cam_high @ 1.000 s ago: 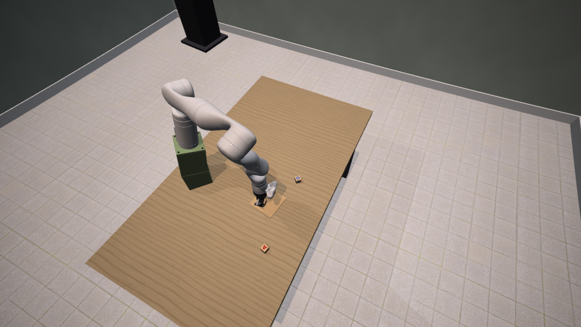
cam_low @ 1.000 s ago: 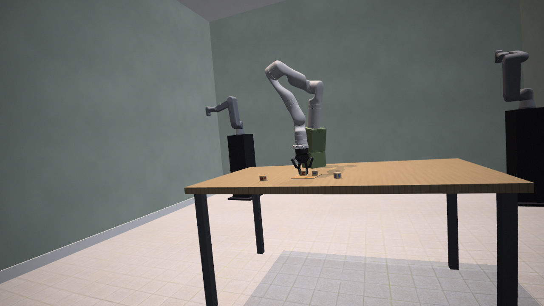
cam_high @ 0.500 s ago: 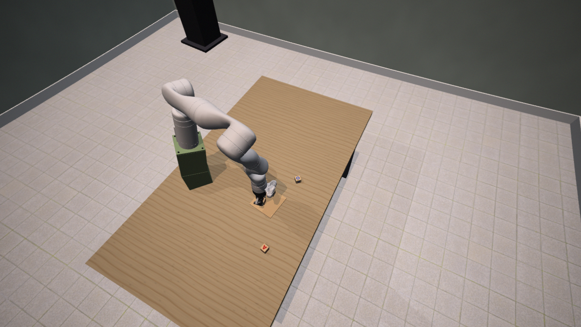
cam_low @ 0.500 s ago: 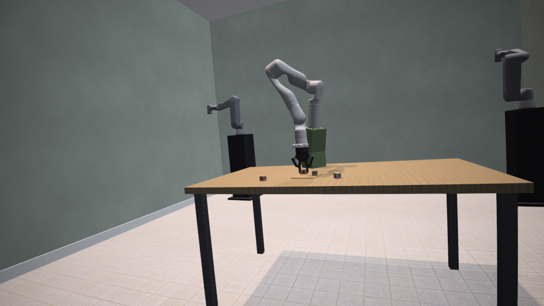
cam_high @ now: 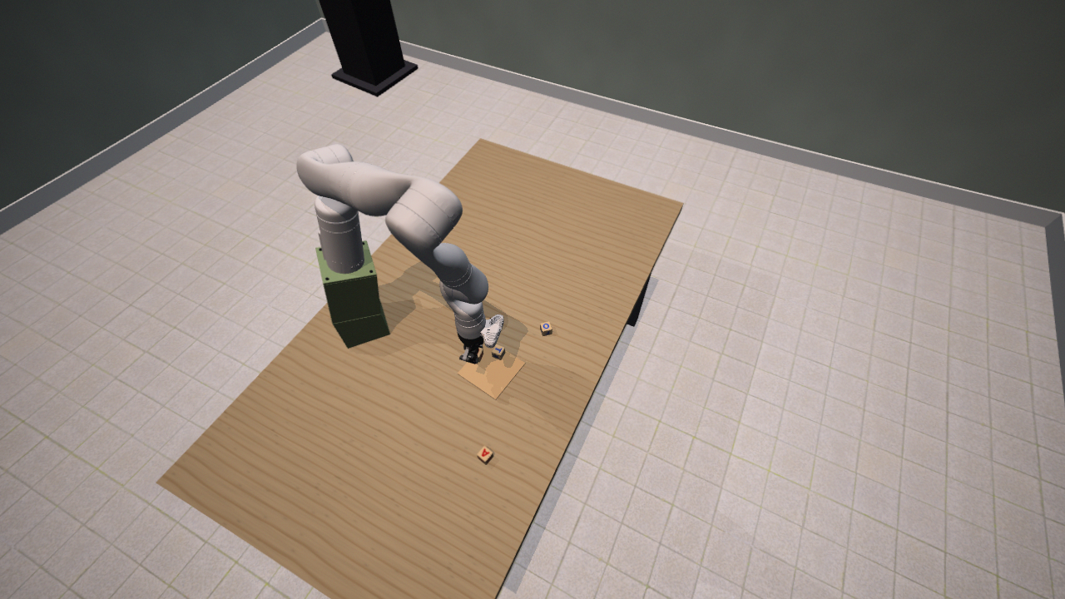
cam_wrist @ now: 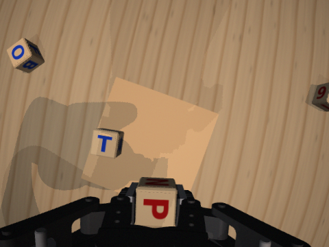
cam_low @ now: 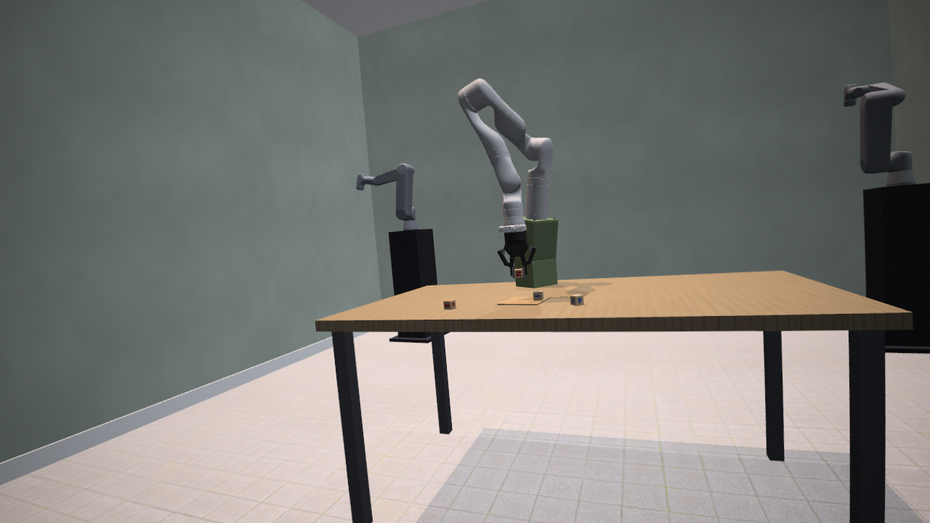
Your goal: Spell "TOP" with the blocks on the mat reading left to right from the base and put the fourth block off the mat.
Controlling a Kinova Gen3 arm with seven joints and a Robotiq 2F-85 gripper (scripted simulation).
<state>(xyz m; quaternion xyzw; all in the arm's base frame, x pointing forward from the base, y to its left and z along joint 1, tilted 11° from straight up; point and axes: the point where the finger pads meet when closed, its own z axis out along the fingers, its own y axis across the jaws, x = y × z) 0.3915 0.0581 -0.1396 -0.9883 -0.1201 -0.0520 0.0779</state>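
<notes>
My gripper is now 10 cm above the tan mat, 3 cm short of it and 2 cm to the right of it.
</notes>
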